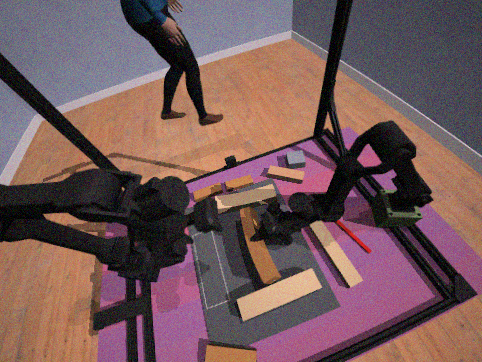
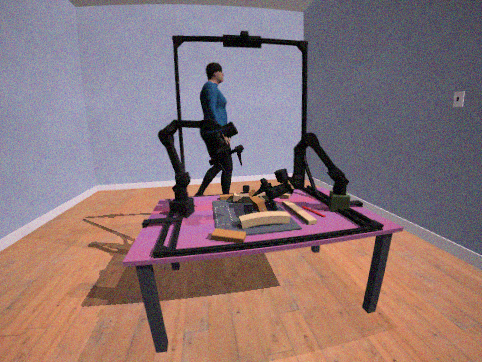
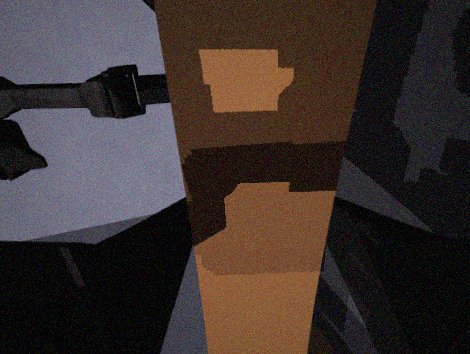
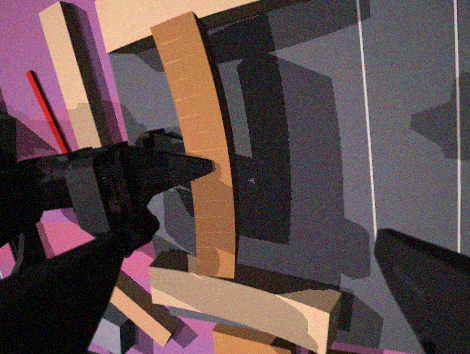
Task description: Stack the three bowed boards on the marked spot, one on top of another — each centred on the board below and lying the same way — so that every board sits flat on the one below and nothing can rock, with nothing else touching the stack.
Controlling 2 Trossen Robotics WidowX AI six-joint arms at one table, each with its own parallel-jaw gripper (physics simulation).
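Places are measured from the left arm's base along level axes (x back, y right, z up), in millimetres.
Pixels of known places: left gripper, fingertip midpoint: [image 1: 254,242] [image 3: 256,201] [image 4: 216,158]; right gripper, fingertip midpoint: [image 1: 207,235] [image 2: 233,169] [image 4: 249,243]; left arm's base at its link origin: [image 1: 400,202] [image 2: 339,193]; right arm's base at its link origin: [image 1: 135,261] [image 2: 181,200].
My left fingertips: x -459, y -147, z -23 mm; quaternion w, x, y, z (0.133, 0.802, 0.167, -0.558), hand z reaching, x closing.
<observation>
Ahead of a thing's pixels: the offset from my left fingertips to its top centre. Level surfaces: height alone.
My left gripper [image 1: 257,224] [image 2: 265,194] is shut on the brown bowed board @(dx +15, dy -3, dz +42 mm) [image 1: 262,253] [image 2: 260,203] [image 3: 265,228] [image 4: 205,140] and holds it over the grey mat @(dz -64 mm) [image 1: 290,323] [image 2: 223,217], to the right of the white marked rectangle [image 1: 220,266] [image 4: 367,140]. The board's far end lies over a tan bowed board @(dx -51, dy +175, dz -11 mm) [image 1: 247,197] [image 4: 233,298]. A pale bowed board @(dx +82, dy -138, dz -13 mm) [image 1: 279,294] [image 2: 265,218] lies on the mat's front. My right gripper [image 1: 207,215] [image 2: 237,152] is open and empty, high above the mat's back left.
A long pale plank @(dx +229, dy +46, dz -48 mm) [image 1: 336,253] [image 2: 300,212] and a red stick @(dx +313, dy +76, dz -64 mm) [image 1: 354,237] lie right of the mat. Two small brown blocks @(dx -223, dy +214, dz -46 mm) [image 1: 207,191] @(dx -94, dy +264, dz -49 mm) [image 1: 239,182], a short plank @(dx +100, dy +311, dz -41 mm) [image 1: 285,174] and a grey cube @(dx +142, dy +388, dz -34 mm) [image 1: 295,159] lie at the back. A brown block @(dx -43, dy -311, dz -38 mm) [image 1: 230,353] [image 2: 229,235] lies in front. A person walks behind the table.
</observation>
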